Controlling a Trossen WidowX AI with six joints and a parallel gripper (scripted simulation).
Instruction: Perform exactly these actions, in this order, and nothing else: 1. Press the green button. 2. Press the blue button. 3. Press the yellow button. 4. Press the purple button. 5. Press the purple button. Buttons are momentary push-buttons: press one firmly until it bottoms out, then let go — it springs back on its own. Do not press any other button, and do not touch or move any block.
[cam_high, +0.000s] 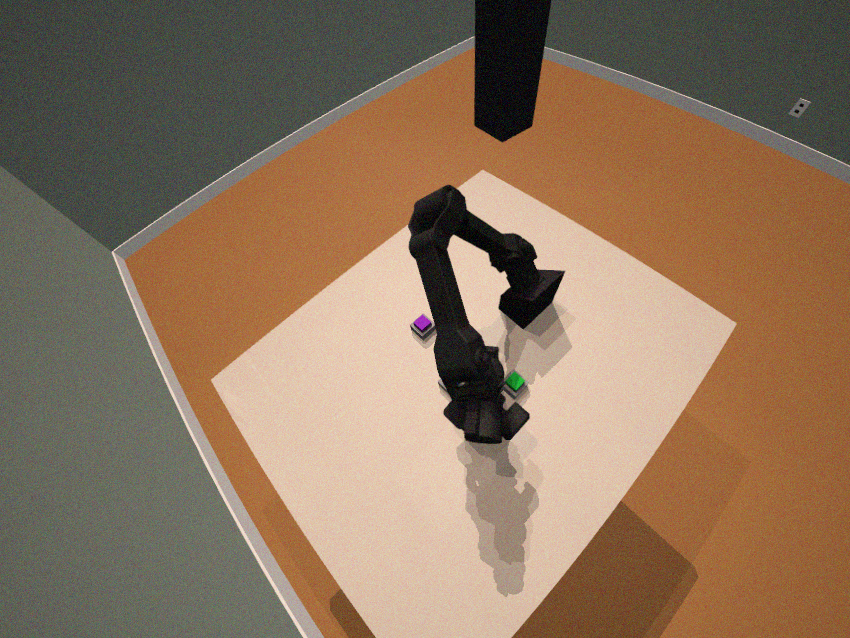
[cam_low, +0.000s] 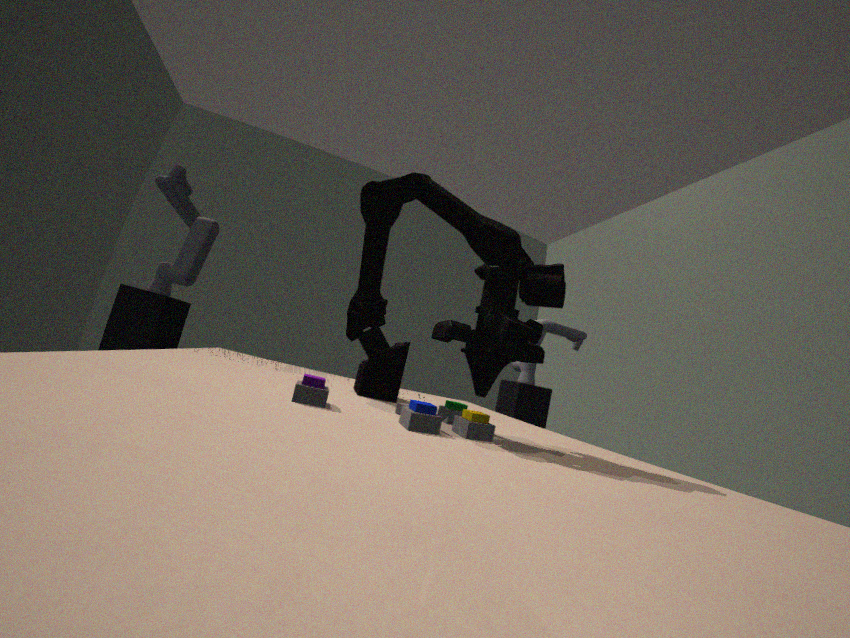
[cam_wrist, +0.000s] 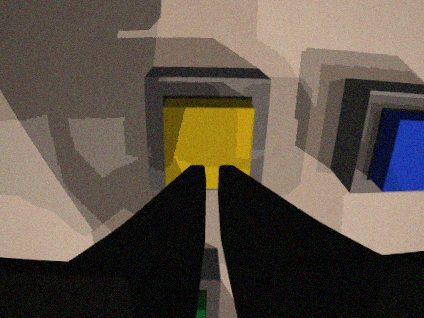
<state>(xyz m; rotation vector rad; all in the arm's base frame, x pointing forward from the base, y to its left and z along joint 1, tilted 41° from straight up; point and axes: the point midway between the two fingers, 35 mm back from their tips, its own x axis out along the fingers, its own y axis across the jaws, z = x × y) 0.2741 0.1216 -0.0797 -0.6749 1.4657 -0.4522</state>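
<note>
Right now the yellow button is 30 mm below my gripper tip. From my gripper tip the other things lie so: green button (100 mm behind, 30 mm below); then grey block (90 mm to the right, 90 mm behind, 50 mm below); then blue button (90 mm to the right, 30 mm below, 10 mm ahead).
</note>
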